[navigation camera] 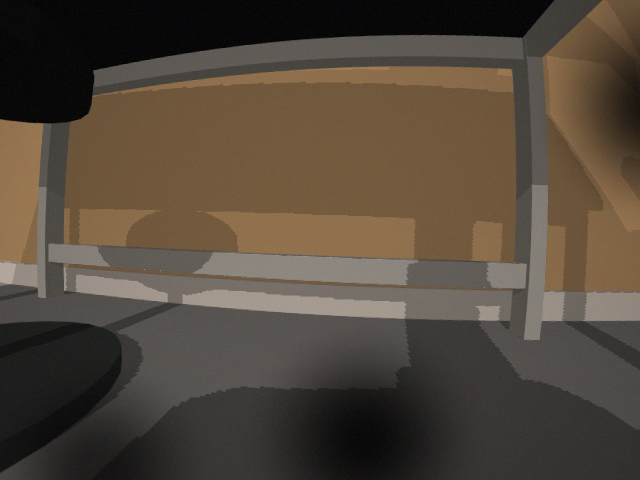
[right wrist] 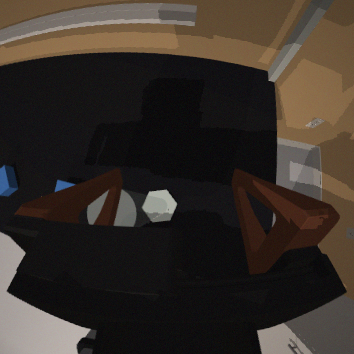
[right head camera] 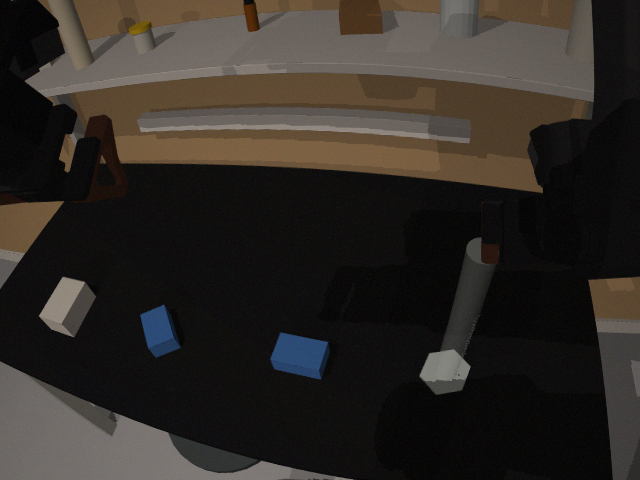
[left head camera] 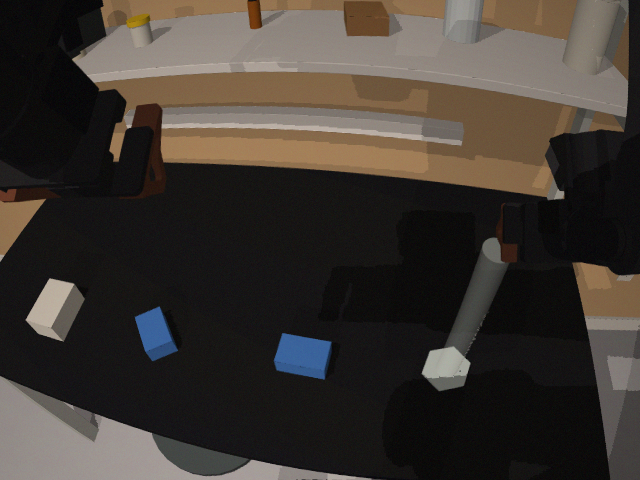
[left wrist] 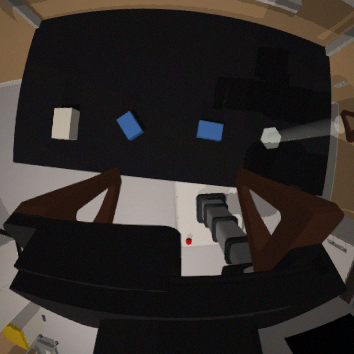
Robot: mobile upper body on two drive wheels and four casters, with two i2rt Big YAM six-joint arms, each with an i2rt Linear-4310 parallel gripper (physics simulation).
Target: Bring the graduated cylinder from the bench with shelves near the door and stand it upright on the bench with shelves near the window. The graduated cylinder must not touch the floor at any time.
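Note:
The graduated cylinder stands upright on its pale hexagonal base on the black top of a bench with shelves, at the right. In the right wrist view its base shows between the fingers, while its round top is partly hidden behind the left one. My right gripper is open and empty beside the cylinder's top, one finger overlapping it in the head views. My left gripper is open and empty at the left, above the bench. No window or door shows.
Two blue boxes and a white box lie left of the cylinder. The shelf behind holds a yellow-lidded jar, a brown box and clear glassware. A round dark stool is under the bench.

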